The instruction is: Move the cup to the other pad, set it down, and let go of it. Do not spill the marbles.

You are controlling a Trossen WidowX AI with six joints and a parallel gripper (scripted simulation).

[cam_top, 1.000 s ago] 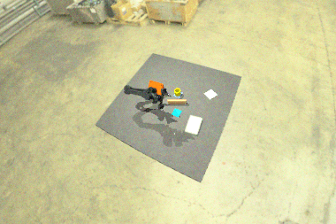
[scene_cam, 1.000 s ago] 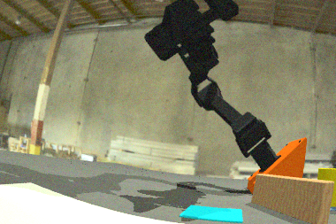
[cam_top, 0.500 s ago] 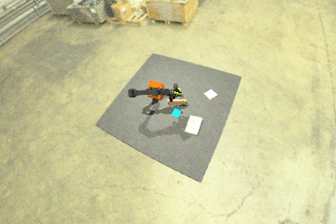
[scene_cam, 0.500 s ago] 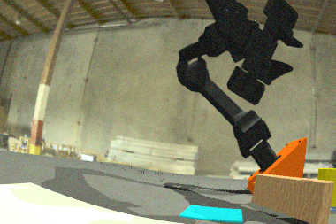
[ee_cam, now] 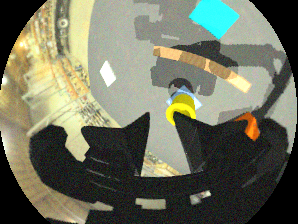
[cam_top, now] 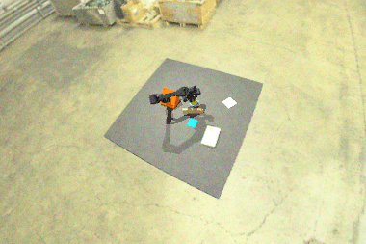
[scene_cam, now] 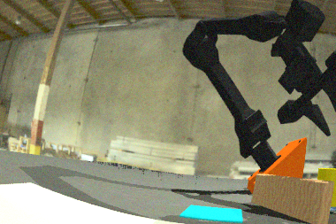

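The yellow cup lies 100 mm below my gripper tip, 50 mm behind it and 30 mm to the left of it. The rest, counted from my gripper tip: cyan pad: 200 mm to the right, 150 mm below, 30 mm ahead; then light blue pad: 150 mm below, 50 mm behind, 30 mm to the left; then wooden block: 120 mm below, 80 mm to the right, 10 mm behind.
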